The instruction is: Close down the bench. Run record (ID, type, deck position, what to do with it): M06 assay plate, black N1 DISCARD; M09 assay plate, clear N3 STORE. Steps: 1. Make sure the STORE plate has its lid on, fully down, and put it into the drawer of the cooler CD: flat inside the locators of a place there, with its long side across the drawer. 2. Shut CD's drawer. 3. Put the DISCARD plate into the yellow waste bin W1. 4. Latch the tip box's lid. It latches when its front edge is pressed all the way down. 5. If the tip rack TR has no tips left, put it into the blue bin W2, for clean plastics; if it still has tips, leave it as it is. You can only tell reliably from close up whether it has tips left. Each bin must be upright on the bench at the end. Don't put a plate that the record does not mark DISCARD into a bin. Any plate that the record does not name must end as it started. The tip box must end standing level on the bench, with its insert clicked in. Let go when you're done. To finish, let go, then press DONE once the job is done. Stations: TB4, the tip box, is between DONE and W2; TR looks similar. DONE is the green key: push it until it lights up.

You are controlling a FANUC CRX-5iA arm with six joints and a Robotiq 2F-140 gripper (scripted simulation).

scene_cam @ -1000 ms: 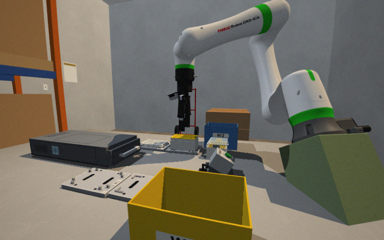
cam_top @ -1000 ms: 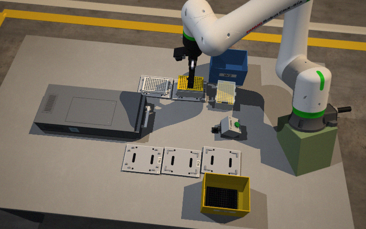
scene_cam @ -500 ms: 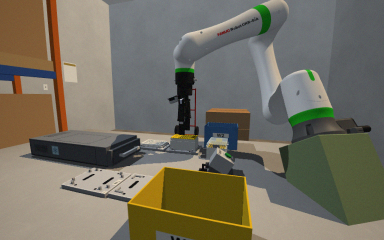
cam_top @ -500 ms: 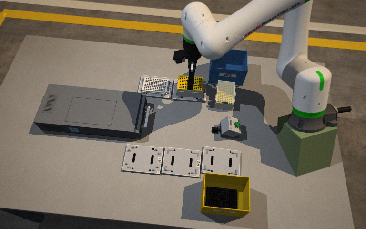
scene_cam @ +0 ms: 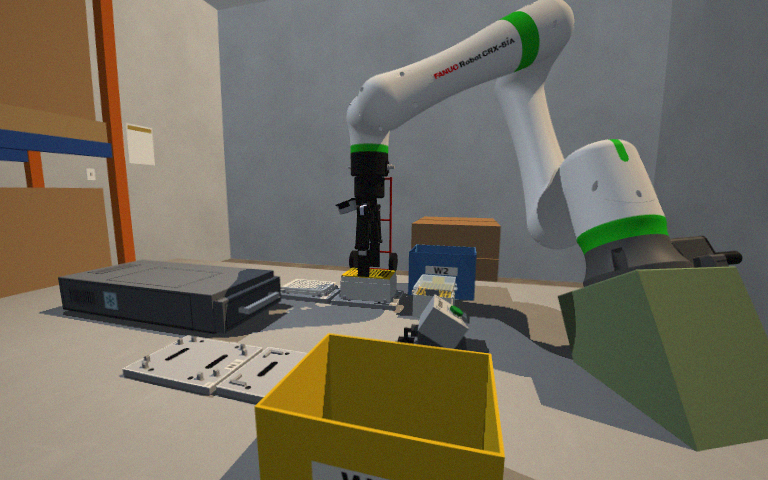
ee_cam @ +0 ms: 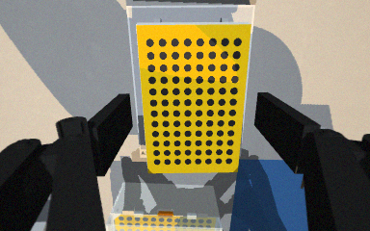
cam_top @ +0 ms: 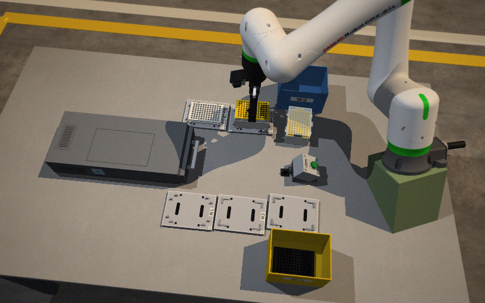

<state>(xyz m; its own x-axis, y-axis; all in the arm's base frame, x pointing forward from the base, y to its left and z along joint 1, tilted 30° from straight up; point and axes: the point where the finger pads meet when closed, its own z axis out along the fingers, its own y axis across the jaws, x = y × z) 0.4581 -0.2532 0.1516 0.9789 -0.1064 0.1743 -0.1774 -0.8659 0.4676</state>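
Now: the tip rack TR 50 mm below my hand and 10 mm behind it. Also, from my hand: green DONE key: 240 mm to the left, 180 mm behind, 30 mm below; then blue bin W2: 200 mm behind, 90 mm to the right, 60 mm below; then white gridded plate: 170 mm ahead, 80 mm below, 40 mm to the right.
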